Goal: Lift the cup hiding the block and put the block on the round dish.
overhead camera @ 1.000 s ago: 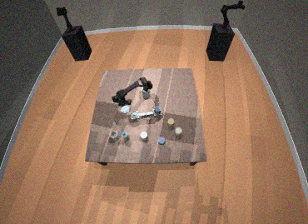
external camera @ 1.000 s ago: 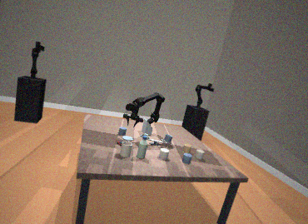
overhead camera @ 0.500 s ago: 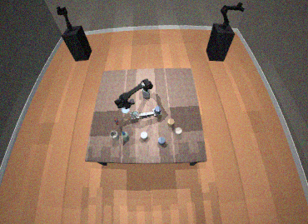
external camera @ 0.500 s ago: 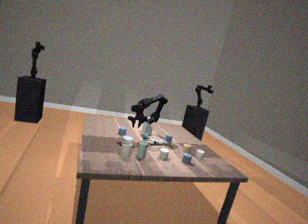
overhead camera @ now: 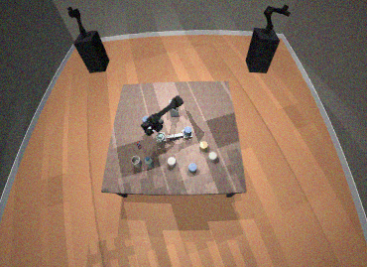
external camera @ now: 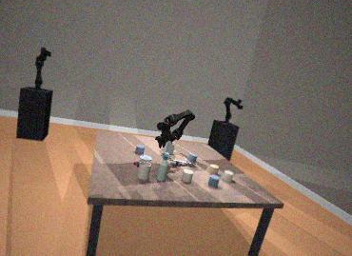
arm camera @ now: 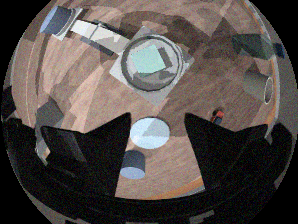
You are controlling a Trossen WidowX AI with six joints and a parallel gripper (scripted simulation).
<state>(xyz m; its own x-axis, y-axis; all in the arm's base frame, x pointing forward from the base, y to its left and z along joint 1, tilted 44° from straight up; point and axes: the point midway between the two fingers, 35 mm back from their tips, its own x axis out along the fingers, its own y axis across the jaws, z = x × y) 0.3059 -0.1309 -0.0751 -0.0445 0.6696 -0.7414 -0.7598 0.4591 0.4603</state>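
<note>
Now: the round pale blue dish 13 cm below my gripper tip, 9 cm to the right of it and 8 cm behind it. Round my gripper tip: small balance: 16 cm to the left, 11 cm below; then small red object: 18 cm to the right, 12 cm below, 8 cm ahead; then beam: 16 cm to the left, 9 cm below.
</note>
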